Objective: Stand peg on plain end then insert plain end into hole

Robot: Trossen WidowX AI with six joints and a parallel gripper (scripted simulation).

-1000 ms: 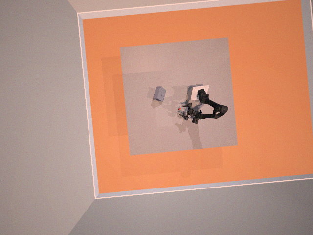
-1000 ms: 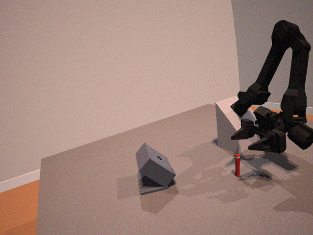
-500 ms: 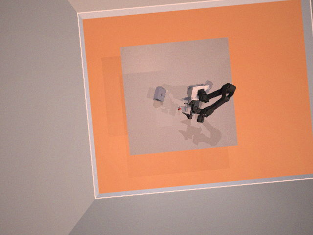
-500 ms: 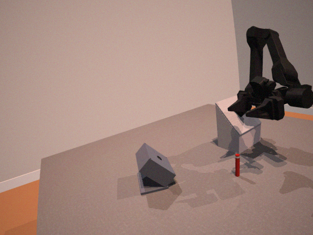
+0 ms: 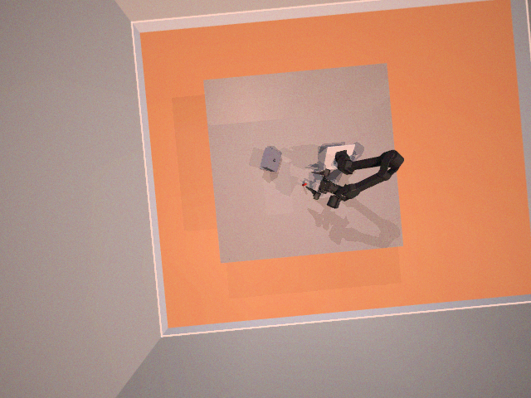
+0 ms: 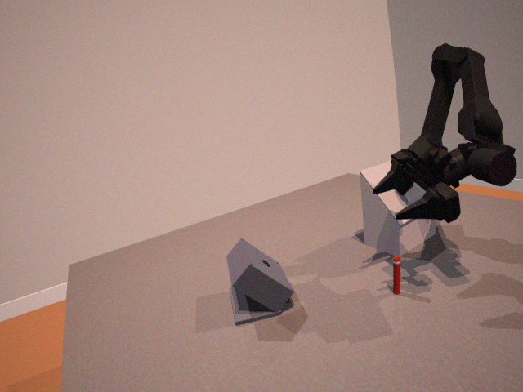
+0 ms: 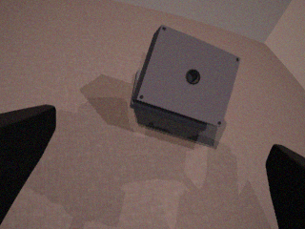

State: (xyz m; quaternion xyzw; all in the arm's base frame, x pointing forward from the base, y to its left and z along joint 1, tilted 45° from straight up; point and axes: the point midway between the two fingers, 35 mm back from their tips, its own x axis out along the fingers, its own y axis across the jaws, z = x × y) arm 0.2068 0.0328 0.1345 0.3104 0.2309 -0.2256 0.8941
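Now: the red peg 2 cm to the left of my gripper tip and 13 cm below it. The rest, counted from my gripper tip: sloped grey panel (18 cm ahead, 19 cm to the right, 12 cm below); then base plate (20 cm ahead, 20 cm to the right, 19 cm below).
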